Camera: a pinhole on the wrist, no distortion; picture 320 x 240 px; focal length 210.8 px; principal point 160.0 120.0 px. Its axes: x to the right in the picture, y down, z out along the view. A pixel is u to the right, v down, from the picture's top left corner.
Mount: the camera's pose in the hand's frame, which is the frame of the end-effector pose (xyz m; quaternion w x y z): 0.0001 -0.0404 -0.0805 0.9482 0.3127 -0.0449 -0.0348
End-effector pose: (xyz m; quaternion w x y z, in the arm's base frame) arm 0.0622 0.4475 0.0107 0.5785 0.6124 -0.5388 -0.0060
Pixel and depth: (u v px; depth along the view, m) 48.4 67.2 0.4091
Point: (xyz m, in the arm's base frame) 0.0678 0.4160 -0.4537
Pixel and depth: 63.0 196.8 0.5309
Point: -0.2259 0.2865 -0.4415
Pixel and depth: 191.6 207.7 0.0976
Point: 0.0939 0.4110 -0.0410
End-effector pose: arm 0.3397 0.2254 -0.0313 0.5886 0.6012 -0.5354 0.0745
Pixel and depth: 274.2 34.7 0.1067
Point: 0.4724 0.1760 -0.0842
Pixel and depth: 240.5 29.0 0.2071
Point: 0.5186 0.1024 -0.1558
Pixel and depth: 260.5 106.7 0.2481
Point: 0.4684 0.0276 -0.1327
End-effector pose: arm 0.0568 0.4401 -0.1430 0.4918 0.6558 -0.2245 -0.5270
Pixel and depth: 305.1 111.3 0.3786
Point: -0.1451 0.2941 -0.5017
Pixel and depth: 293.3 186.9 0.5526
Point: -0.3452 0.1084 -0.4905
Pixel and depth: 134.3 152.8 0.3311
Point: -0.2051 0.4921 -0.2681
